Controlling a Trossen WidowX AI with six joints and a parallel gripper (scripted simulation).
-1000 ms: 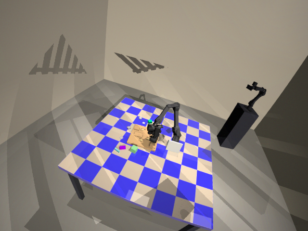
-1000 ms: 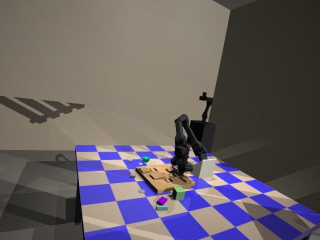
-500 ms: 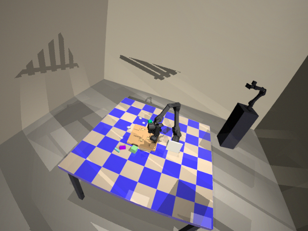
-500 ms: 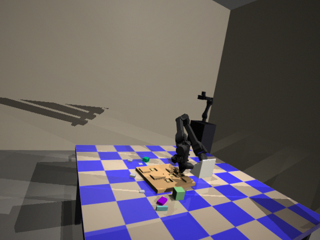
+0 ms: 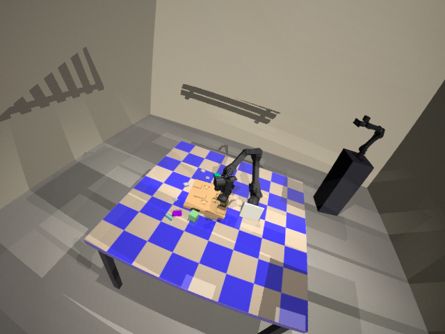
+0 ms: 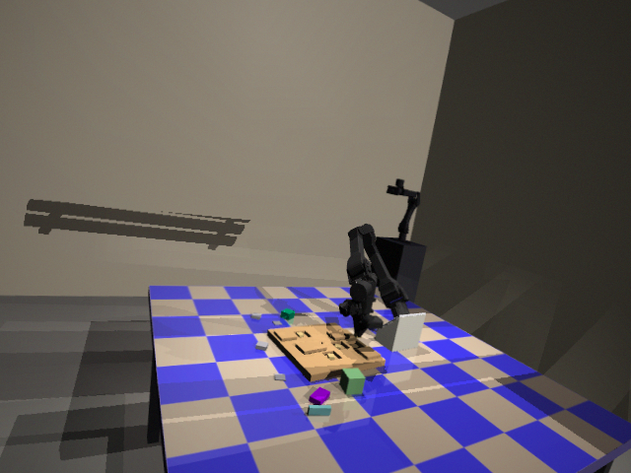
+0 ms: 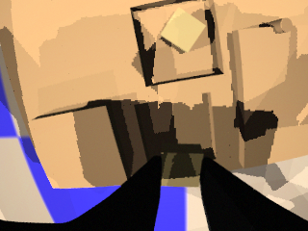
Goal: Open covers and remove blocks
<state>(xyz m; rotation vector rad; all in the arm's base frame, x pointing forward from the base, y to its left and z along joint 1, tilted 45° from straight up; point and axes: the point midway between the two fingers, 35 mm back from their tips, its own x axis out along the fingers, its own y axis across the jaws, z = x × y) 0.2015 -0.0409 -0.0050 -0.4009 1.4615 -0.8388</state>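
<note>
Right now my gripper tip is 11 cm short of the tan puzzle board, 4 cm above it and 3 cm to the left of it. Round my gripper tip: dark green block (31 cm to the right, 9 cm ahead, 4 cm below); then green cube (17 cm to the left, 17 cm ahead, 3 cm below); then purple block (29 cm ahead, 17 cm to the left, 5 cm below).
</note>
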